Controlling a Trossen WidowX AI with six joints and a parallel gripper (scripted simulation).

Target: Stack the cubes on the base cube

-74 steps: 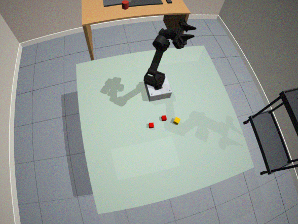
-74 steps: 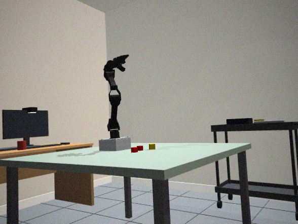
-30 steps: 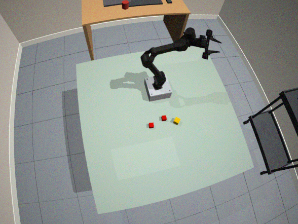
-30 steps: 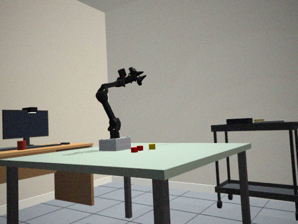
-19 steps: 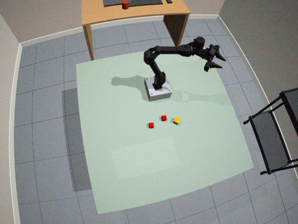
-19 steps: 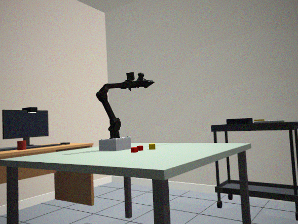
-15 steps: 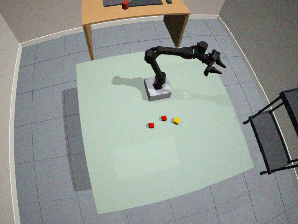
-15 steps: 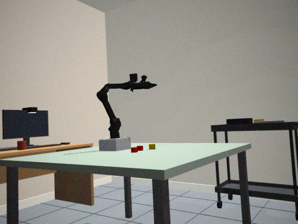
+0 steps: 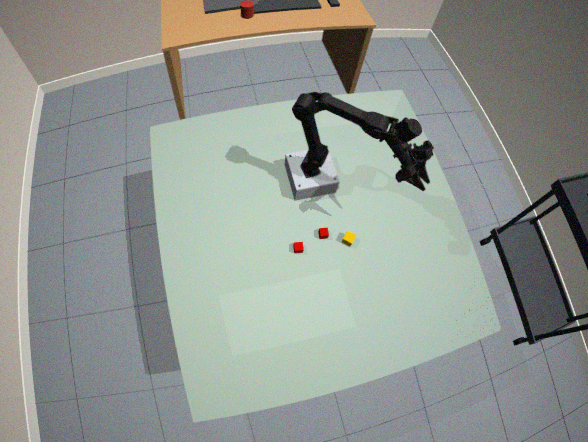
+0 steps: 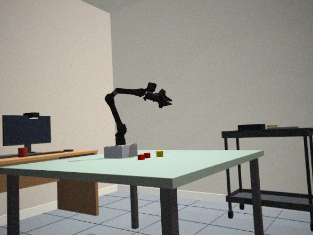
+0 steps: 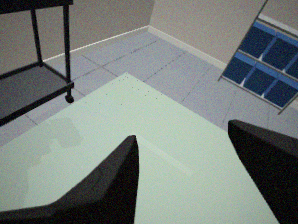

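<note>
Now: gripper tip 38 cm above the yellow base cube, 19 cm to the left of it and 3 cm past it.
</note>
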